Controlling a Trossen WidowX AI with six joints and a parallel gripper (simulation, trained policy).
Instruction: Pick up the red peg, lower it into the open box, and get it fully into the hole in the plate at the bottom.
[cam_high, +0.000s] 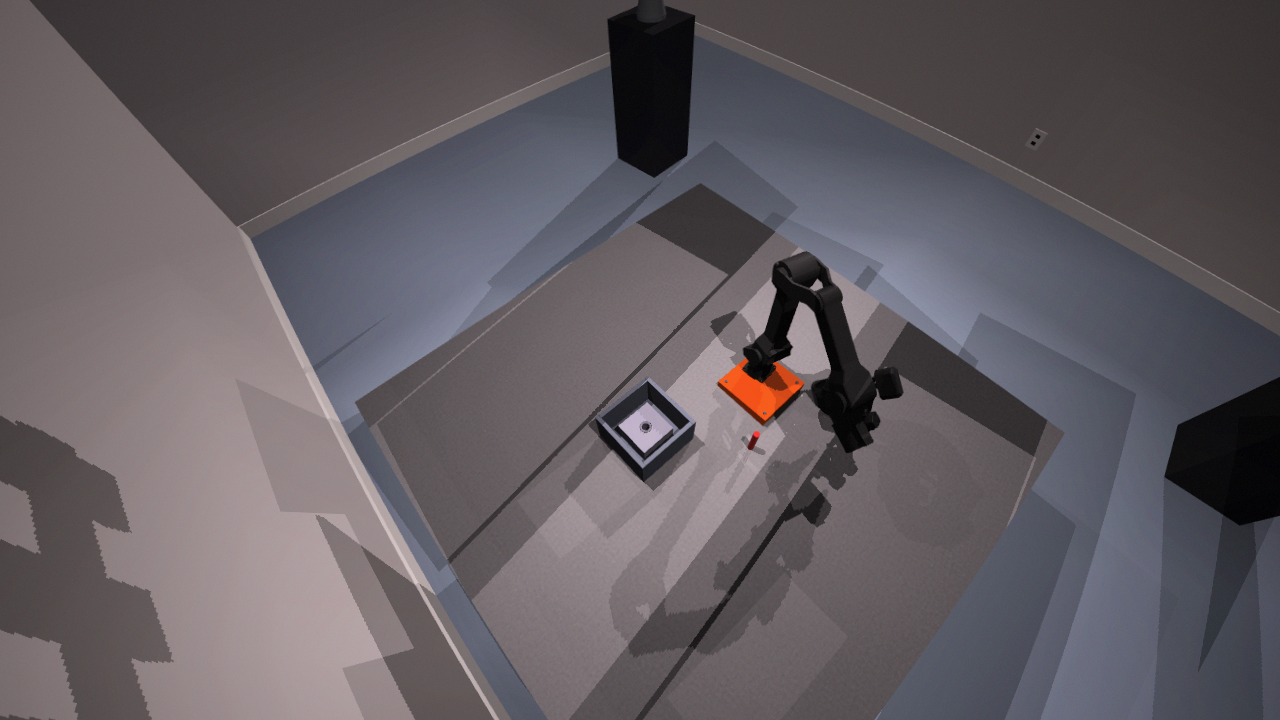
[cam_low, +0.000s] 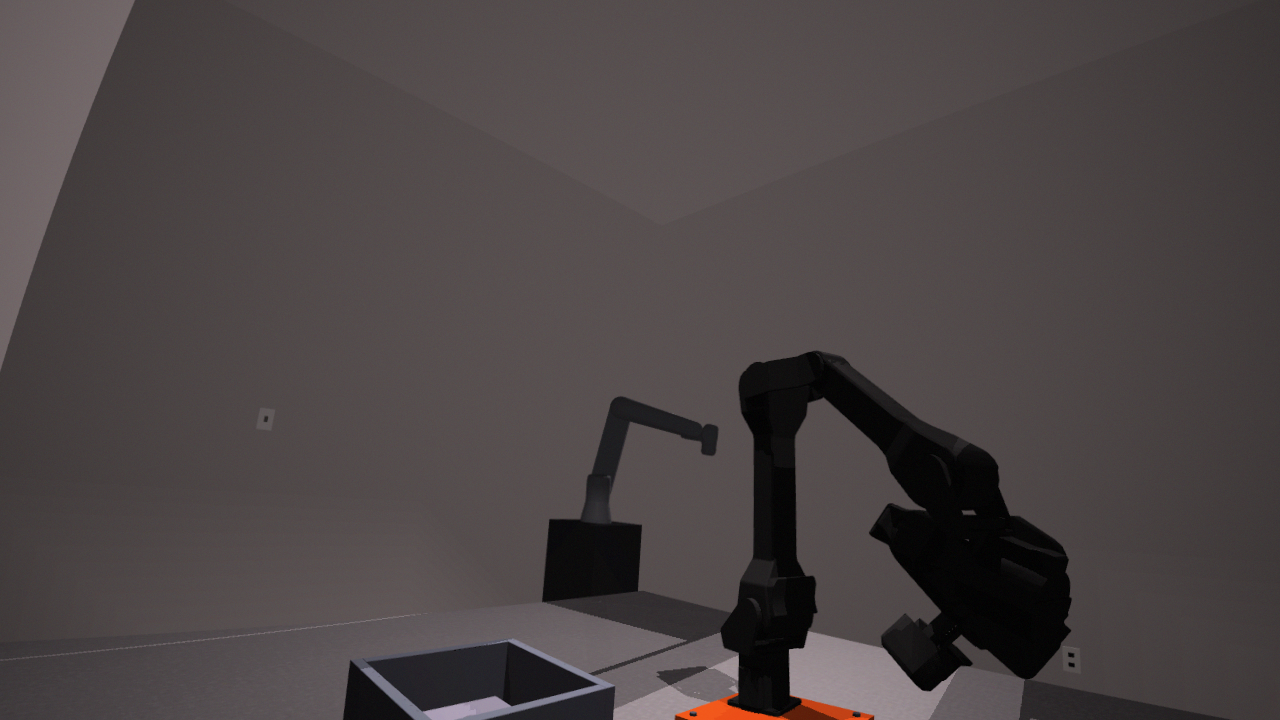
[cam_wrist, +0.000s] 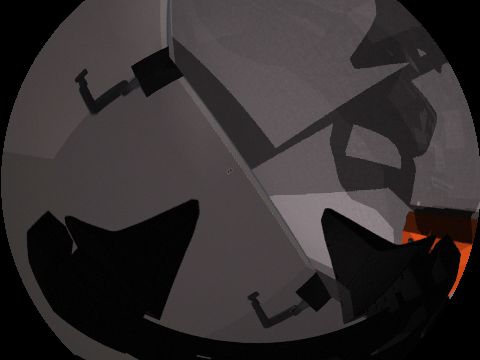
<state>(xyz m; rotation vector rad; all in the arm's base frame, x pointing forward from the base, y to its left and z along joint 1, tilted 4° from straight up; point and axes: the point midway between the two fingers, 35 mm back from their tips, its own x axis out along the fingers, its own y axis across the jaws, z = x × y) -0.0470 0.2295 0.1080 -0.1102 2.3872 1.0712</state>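
My gripper tip is now 260 mm short of the red peg, 120 mm to the left of it and 90 mm above it. The rest, counted from my gripper tip: dark grey box: 400 mm ahead, 320 mm to the right, 100 mm below; pale plate: 400 mm ahead, 320 mm to the right, 80 mm below.
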